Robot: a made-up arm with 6 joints. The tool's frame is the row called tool.
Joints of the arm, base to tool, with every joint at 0 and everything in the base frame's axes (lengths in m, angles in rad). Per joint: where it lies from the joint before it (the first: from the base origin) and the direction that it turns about. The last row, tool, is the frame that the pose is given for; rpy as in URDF.
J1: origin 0 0 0.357 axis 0 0 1
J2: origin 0 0 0 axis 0 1 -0.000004
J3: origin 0.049 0 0.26 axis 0 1 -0.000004
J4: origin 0.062 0 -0.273 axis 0 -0.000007 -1
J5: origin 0 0 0 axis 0 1 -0.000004
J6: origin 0.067 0 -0.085 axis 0 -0.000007 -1
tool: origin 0 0 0 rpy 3.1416 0 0
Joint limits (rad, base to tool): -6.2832..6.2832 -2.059..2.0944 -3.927..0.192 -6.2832..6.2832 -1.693..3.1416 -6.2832..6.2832
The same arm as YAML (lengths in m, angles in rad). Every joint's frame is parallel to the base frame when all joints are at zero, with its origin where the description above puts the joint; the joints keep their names.
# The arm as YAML. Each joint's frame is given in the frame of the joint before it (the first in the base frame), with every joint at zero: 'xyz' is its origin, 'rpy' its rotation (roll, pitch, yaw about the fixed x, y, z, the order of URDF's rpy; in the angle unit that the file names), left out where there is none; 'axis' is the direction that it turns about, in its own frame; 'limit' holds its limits. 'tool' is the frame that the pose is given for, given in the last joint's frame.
units:
  length: m
  angle: rad
joints:
  - name: J1
    type: revolute
    origin:
      xyz: [0.0, 0.0, 0.357]
    axis: [0.0, 0.0, 1.0]
    limit:
      lower: -6.2832
      upper: 6.2832
  - name: J2
    type: revolute
    origin:
      xyz: [0.0, 0.0, 0.0]
    axis: [0.0, 1.0, 0.0]
    limit:
      lower: -2.059
      upper: 2.0944
  - name: J3
    type: revolute
    origin:
      xyz: [0.049, 0.0, 0.26]
    axis: [0.0, 1.0, 0.0]
    limit:
      lower: -3.927
      upper: 0.192
  - name: J4
    type: revolute
    origin:
      xyz: [0.062, 0.0, -0.273]
    axis: [0.0, 0.0, -1.0]
    limit:
      lower: -6.2832
      upper: 6.2832
  - name: J5
    type: revolute
    origin:
      xyz: [0.0, 0.0, 0.0]
    axis: [0.0, 1.0, 0.0]
    limit:
      lower: -1.693
      upper: 3.1416
  - name: J6
    type: revolute
    origin:
      xyz: [0.067, 0.0, -0.085]
    axis: [0.0, 0.0, -1.0]
    limit:
      lower: -6.2832
      upper: 6.2832
tool:
  origin:
    xyz: [0.0, 0.0, 0.0]
    rpy: [-3.1416, 0.0, 0.0]

